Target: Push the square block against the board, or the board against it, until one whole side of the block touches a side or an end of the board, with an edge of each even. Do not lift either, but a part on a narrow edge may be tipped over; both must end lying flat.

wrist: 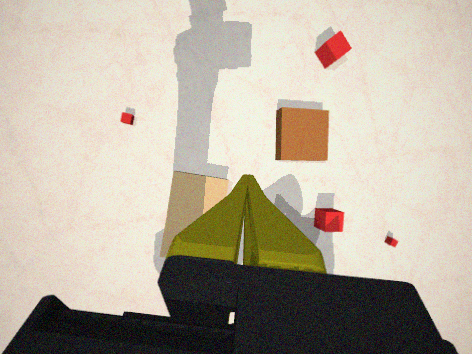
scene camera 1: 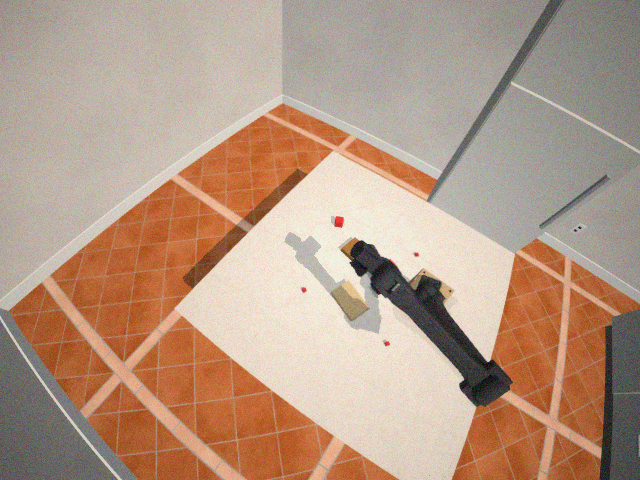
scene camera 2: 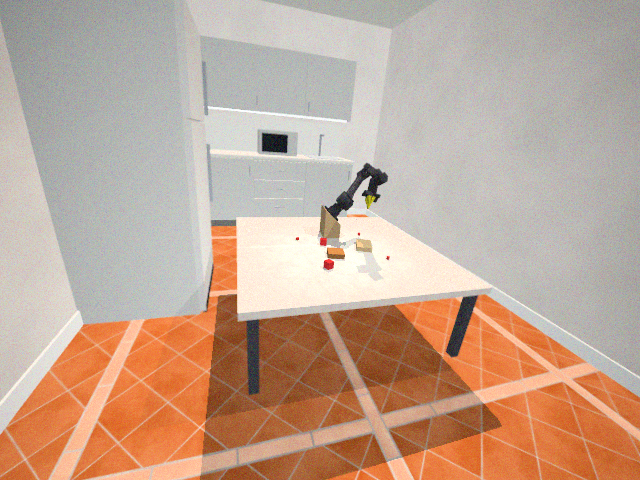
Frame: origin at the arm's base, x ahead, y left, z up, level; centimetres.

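Where they show: gripper, fingertip midpoint: [wrist: 247, 182] [scene camera 2: 367, 208]; arm's base, link origin: [scene camera 1: 426, 291] [scene camera 2: 330, 214].
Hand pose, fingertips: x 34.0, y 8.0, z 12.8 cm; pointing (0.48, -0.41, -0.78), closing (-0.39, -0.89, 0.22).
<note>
Things, the pixels of their top centre, and the offset from my fingertips.
- orange-brown square block, top centre: [wrist: 305, 134] [scene camera 1: 355, 249] [scene camera 2: 335, 251] dx +0.9, dy -19.2, dz -25.7 cm
- tan board, top centre: [wrist: 195, 217] [scene camera 1: 350, 299] [scene camera 2: 364, 243] dx -7.0, dy +5.6, dz -25.7 cm
The orange-brown square block [scene camera 1: 347, 248] [scene camera 2: 336, 252] [wrist: 303, 134] lies flat on the table, partly covered by the arm in the first scene view. The tan board [scene camera 1: 349, 304] [scene camera 2: 363, 245] [wrist: 187, 205] lies apart from it, at lower left of the block in the wrist view. It is part in shadow, and the fingers cover part of it there. The board looks flat. My gripper [scene camera 2: 368, 206] [wrist: 247, 182] is shut and empty, with its yellow fingertips high above the table. In the first scene view the arm hides the fingers.
A red cube [scene camera 1: 339, 221] [scene camera 2: 328, 264] [wrist: 333, 49] lies beyond the block. Another red cube [scene camera 2: 323, 241] [wrist: 329, 220] lies on the block's arm-base side. Smaller red cubes [scene camera 1: 303, 289] [scene camera 1: 386, 343] [scene camera 1: 416, 254] are scattered around. A tan wedge [scene camera 2: 329, 225] stands by the arm's base.
</note>
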